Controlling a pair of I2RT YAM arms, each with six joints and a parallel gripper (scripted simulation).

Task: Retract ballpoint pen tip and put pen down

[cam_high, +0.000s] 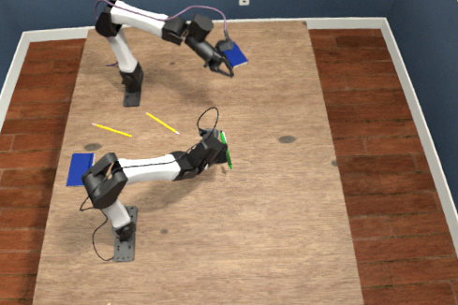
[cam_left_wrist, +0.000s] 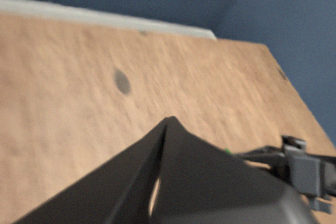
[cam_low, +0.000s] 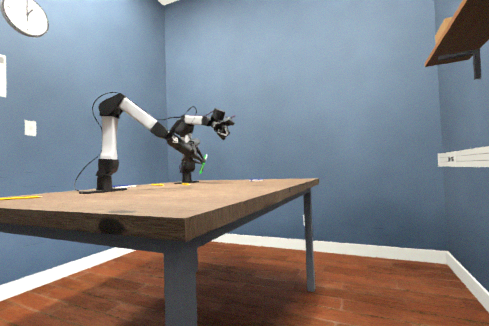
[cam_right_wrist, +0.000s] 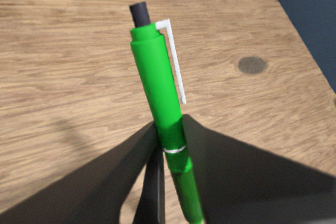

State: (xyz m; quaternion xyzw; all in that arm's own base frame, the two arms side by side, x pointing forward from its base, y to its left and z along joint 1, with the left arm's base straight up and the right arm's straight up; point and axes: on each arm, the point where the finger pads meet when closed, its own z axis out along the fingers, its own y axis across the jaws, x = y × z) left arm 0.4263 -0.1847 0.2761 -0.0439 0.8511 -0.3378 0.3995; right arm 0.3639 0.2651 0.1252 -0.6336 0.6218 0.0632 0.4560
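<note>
Right now my right hand is 10 mm to the left of the green ballpoint pen and 10 mm above it.
</note>
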